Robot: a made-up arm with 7 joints.
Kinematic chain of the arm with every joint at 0, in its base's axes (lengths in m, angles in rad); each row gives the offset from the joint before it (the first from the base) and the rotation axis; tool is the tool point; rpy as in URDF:
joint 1: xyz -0.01 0 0.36 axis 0 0.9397 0.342
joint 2: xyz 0 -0.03 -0.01 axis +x
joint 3: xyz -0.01 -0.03 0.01 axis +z
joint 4: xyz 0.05 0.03 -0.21 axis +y
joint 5: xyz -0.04 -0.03 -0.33 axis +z
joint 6: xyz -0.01 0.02 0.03 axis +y
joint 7: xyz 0 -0.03 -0.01 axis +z
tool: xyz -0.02 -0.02 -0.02 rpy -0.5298 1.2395 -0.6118
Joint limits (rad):
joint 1: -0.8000..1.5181
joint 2: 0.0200..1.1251
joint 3: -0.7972..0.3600
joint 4: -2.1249..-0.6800
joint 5: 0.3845..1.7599
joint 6: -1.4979..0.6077
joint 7: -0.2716..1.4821
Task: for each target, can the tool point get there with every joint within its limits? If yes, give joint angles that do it. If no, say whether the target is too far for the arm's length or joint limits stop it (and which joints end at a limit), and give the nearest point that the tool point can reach.
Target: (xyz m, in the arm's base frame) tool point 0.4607 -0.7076 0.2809
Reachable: no: too far | nearest point 0.2935 -0.4129 0.2464 | short by 0.341 m
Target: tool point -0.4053 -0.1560 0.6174
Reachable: no: joint limits stop it (at a limit: joint 1, joint 3, joint 4, joint 6, joint 7) | nearest point -0.5261 -0.0237 0.2243 | short by 0.432 m
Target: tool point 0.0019 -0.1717 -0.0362
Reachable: yes | joints 1.0854 0.2682 -0.6851 -1.7156 1.4843 -0.4561 1.2887
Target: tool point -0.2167 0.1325 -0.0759
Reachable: yes | joints 1.1023 0.7440 -0.2278 -1.1468 0.7051 -0.1623 0.3562
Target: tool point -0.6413 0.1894 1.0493
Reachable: no: too far | nearest point -0.4866 0.2035 0.3092 | short by 0.756 m
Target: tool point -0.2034 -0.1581 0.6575
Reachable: no: joint limits stop it (at a limit: joint 1, joint 2, joint 3, joint 4) | nearest point 0.1528 -0.0144 0.6011 | short by 0.388 m
